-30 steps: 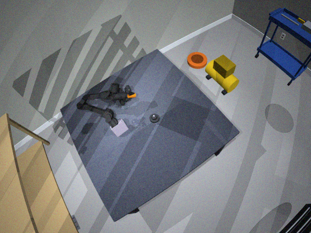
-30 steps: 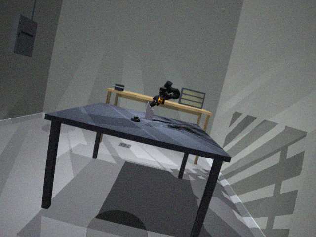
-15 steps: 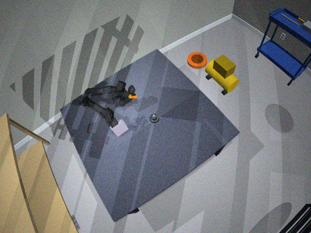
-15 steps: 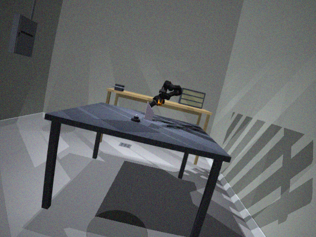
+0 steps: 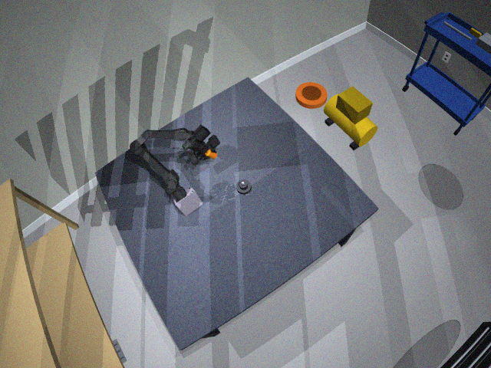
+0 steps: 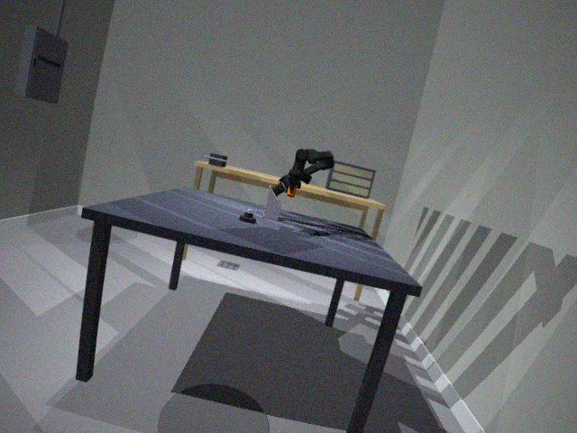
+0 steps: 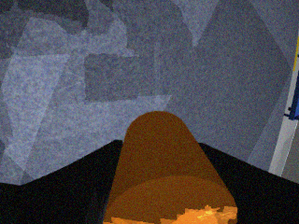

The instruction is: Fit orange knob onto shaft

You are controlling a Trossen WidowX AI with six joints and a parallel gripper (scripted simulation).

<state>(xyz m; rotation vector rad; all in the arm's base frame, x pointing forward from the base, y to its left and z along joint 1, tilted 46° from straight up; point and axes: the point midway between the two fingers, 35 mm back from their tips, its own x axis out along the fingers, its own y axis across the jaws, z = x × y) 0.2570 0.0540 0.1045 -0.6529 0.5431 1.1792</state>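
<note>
Now: gripper tip 30 mm below the orange knob and 10 mm past it. From my gripper tip the other things lie so: round dark pedestal: 180 mm to the right, 150 mm below, 60 mm ahead.
</note>
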